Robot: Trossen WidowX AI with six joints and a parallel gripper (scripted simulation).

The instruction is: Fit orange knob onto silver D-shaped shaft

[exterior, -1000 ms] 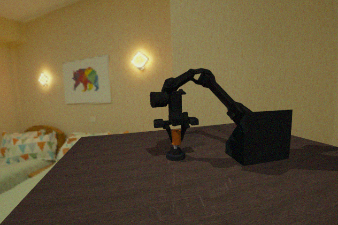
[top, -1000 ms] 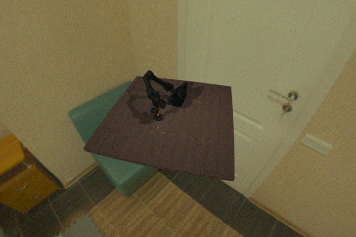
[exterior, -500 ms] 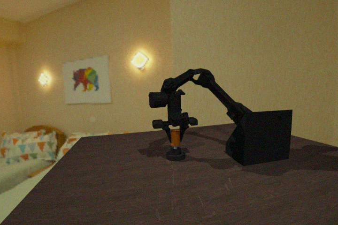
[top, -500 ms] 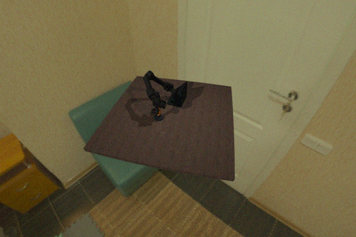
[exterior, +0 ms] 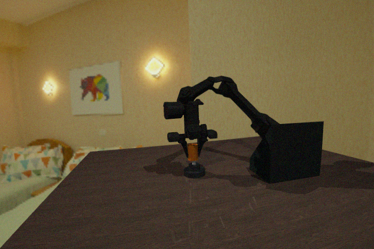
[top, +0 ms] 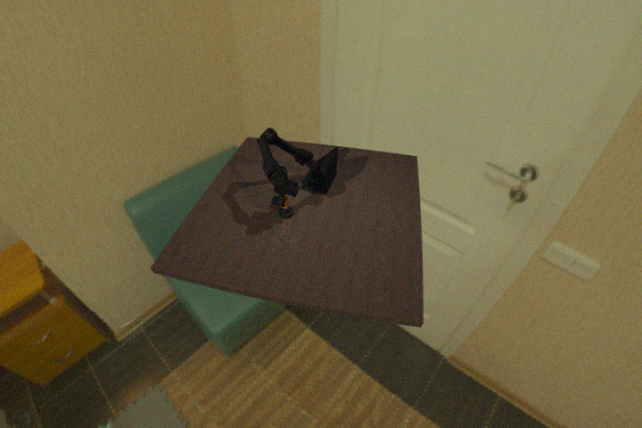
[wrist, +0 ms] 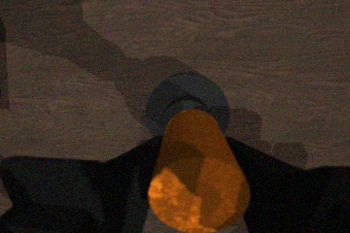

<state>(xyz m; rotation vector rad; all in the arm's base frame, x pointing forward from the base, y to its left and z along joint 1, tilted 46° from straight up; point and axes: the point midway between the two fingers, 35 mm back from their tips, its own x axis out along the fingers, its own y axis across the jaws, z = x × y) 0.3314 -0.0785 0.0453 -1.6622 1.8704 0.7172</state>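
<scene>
My gripper tip is 40 mm above the round pedestal. The rest, counted from my gripper tip: orange knob 30 mm above.
</scene>
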